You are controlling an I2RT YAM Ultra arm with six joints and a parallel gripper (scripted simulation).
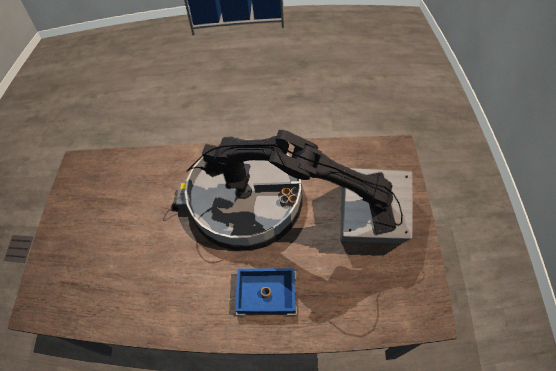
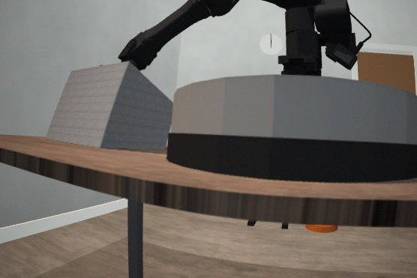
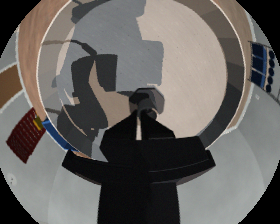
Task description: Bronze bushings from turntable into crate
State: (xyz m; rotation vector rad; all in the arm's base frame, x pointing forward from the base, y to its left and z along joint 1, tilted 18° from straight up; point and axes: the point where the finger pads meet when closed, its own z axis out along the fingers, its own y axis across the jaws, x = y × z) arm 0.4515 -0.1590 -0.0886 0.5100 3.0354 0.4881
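The grey turntable lies 10 mm to the right of my hand and 40 mm below it. From my hand the other things lie so: blue crate 40 mm behind, 370 mm to the left, 60 mm below.
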